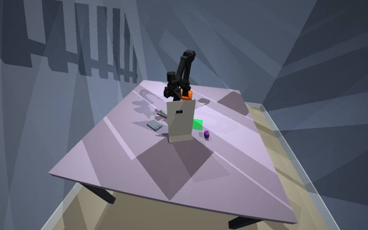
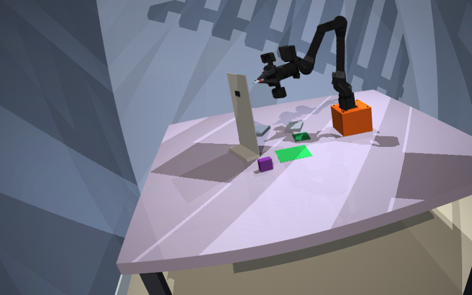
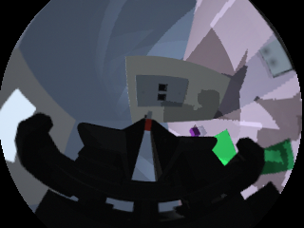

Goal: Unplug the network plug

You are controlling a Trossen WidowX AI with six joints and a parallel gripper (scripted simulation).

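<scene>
The bright green square lies 60 mm behind my gripper tip, 120 mm to the left of it and 270 mm below it. From my gripper tip the other things lie so: network plug: 10 mm ahead; beige panel: 90 mm ahead, 130 mm below.
</scene>
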